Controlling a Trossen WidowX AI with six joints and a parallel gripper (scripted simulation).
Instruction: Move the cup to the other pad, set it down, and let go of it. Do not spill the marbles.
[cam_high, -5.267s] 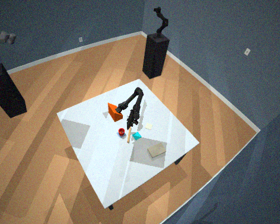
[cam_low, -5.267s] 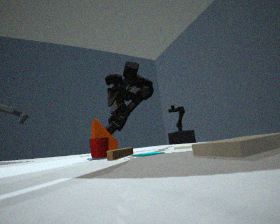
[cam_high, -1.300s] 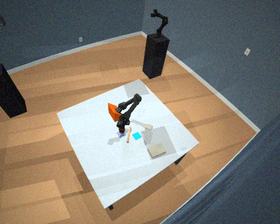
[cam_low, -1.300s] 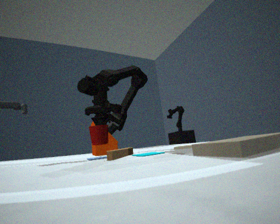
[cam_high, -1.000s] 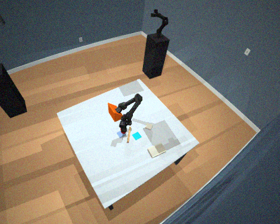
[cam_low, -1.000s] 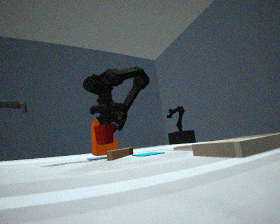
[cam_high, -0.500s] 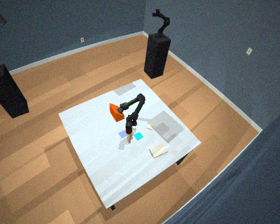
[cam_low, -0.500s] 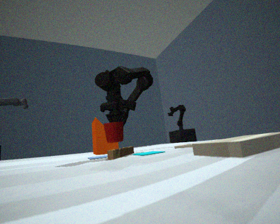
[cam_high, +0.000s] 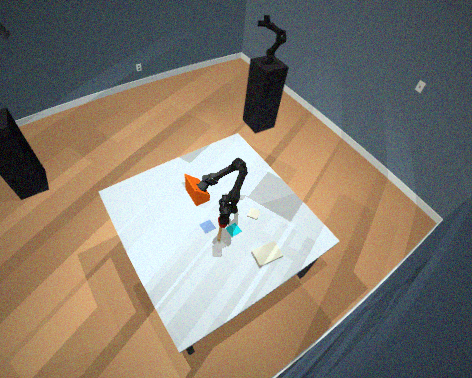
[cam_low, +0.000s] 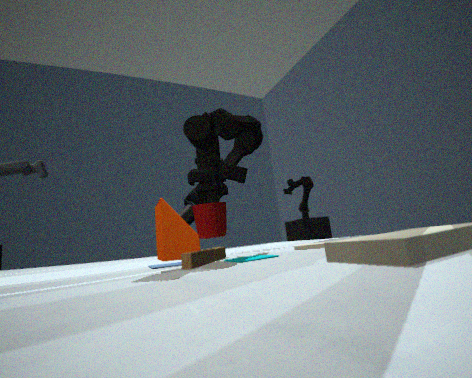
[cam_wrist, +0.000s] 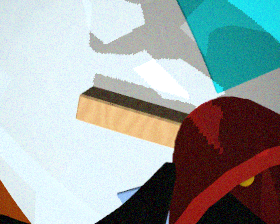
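Right now my gripper tip is 10 cm above the cyan pad, 7 cm short of it and 5 cm to the right of it. Also, from my gripper tip: wooden stick 9 cm below, 3 cm to the right, 2 cm ahead; then red cup 3 cm ahead, 2 cm to the right.
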